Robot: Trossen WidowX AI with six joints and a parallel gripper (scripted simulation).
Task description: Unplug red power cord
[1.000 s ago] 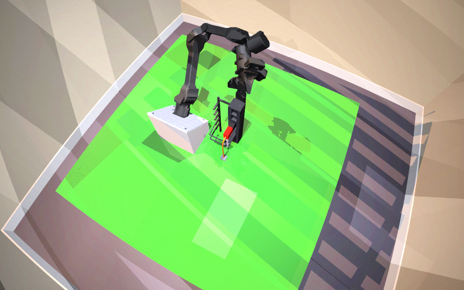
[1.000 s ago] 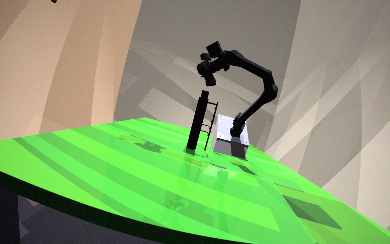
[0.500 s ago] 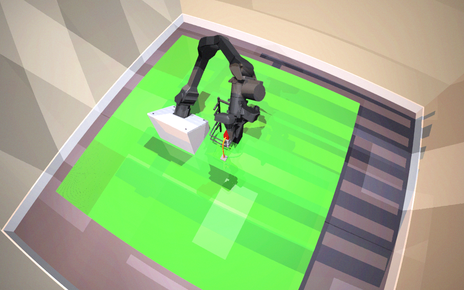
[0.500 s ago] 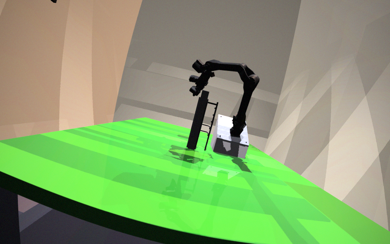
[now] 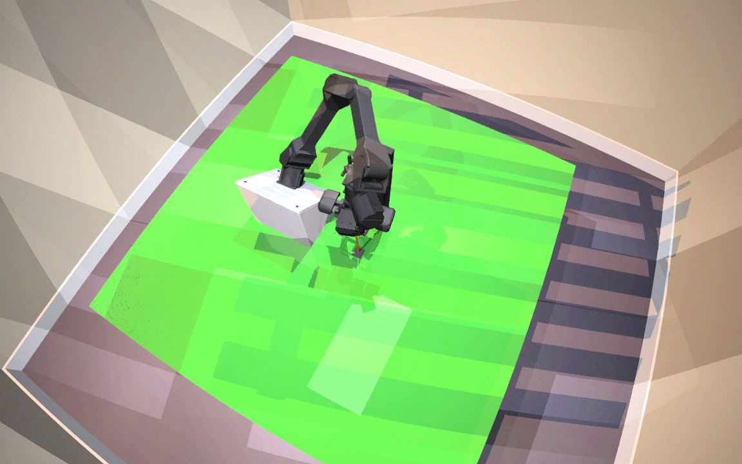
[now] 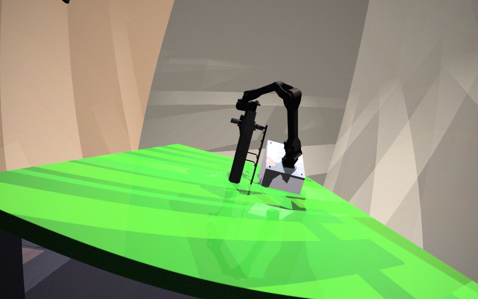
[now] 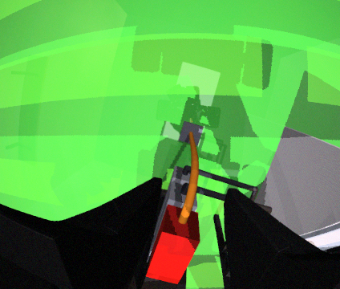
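The red plug is 8 cm to the left of my gripper tip and 1 cm below it. From my gripper tip the other things lie so: grey plate: 21 cm below, 1 cm to the left.
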